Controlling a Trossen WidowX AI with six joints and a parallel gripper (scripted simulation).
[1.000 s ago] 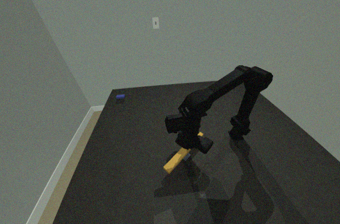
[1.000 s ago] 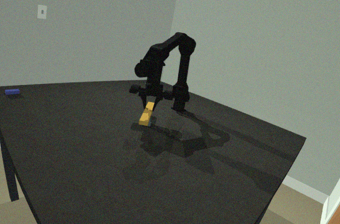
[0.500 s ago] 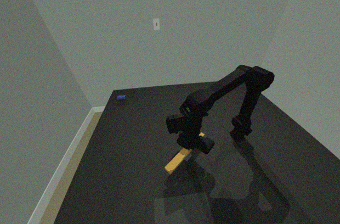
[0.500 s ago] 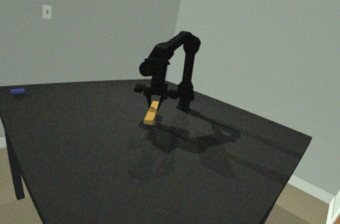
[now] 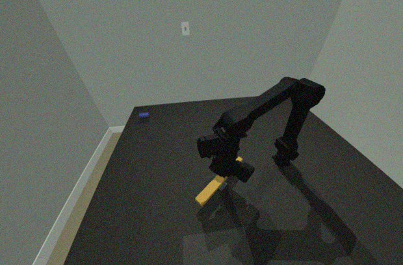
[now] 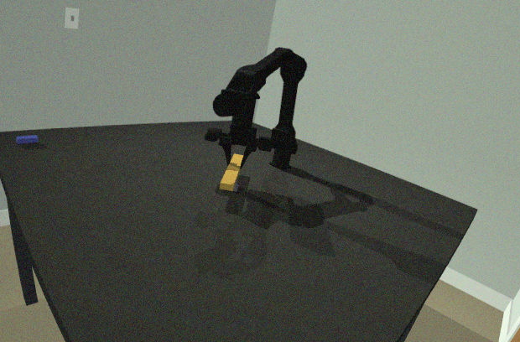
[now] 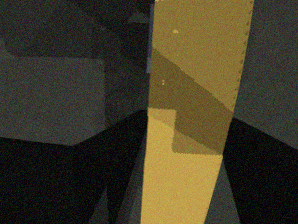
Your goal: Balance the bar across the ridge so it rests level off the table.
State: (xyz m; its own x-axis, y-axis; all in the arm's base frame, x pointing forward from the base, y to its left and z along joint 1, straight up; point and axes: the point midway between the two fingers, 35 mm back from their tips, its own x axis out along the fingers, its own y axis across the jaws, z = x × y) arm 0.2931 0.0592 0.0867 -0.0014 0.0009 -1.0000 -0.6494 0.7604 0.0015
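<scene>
The yellow bar lies 20 mm to the left of my gripper tip and 20 mm ahead of it. Round my gripper tip: small blue block (560 mm to the right, 450 mm ahead, 40 mm below).
</scene>
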